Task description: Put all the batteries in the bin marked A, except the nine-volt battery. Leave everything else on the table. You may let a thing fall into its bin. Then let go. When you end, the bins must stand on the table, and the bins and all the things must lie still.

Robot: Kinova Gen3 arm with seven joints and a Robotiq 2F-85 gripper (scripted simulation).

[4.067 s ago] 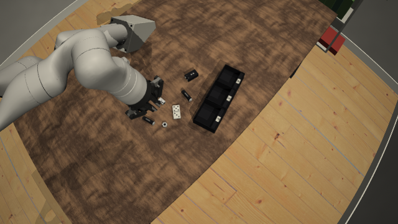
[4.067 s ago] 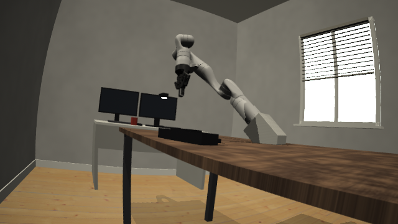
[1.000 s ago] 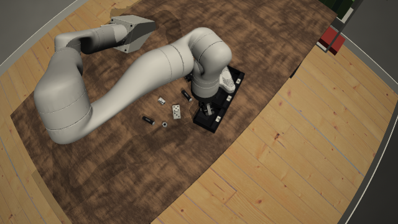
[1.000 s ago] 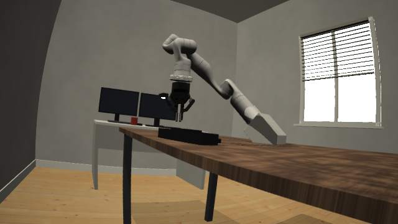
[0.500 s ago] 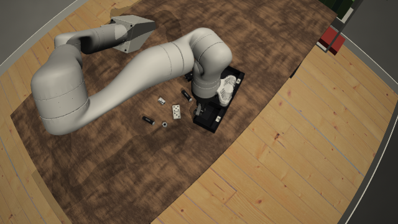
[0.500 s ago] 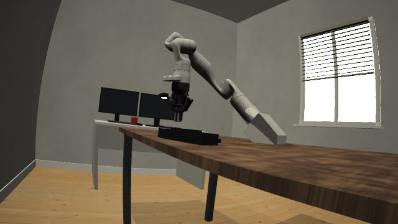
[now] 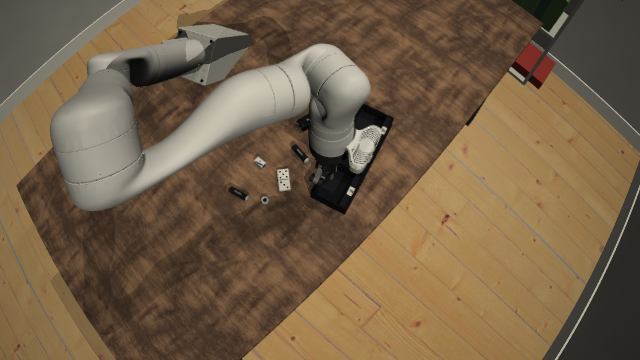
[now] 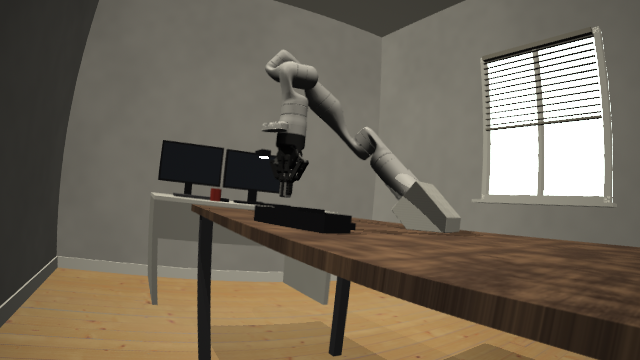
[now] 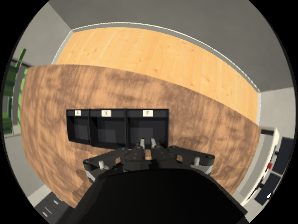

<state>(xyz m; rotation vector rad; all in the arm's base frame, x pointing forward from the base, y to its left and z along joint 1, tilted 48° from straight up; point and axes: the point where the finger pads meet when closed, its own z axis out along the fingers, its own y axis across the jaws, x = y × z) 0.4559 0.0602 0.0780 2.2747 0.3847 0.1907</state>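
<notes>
The white domino lies 80 mm behind my hand, 60 mm to the right of it and 80 mm below it. From my hand the other things lie so: metal nut (80 mm behind, 120 mm to the right, 80 mm below); black nine-volt battery (140 mm behind, 80 mm to the left, 80 mm below); grey metal piece (150 mm behind, 60 mm to the right, 80 mm below).
</notes>
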